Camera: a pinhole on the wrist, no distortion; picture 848 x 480 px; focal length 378.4 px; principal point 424.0 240.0 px. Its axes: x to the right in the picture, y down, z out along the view. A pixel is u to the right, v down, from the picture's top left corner.
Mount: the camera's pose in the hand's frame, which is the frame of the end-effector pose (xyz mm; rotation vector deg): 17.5 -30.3 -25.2 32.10 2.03 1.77
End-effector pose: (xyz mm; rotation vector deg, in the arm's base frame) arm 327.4 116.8 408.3 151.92 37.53 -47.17
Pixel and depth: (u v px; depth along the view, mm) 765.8 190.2 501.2
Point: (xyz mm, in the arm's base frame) 358.9 428.9 -208.1
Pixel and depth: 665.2 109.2 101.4
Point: 317.0 225.2 309.7
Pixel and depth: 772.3 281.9 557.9
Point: 391.0 335.3 -324.0
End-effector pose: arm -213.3 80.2 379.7 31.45 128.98 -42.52
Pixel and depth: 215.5 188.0 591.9
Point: -53.5 -569.1 469.9
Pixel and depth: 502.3 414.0 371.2
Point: -148.0 -204.5 105.5
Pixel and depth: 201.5 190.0 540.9
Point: -55.5 -516.9 476.0
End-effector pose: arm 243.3 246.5 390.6 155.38 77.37 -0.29
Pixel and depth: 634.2 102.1 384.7
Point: 130.2 628.9 124.2
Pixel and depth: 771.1 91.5 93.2
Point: 224.3 392.9 342.4
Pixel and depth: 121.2 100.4 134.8
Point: 78.0 261.9 315.6
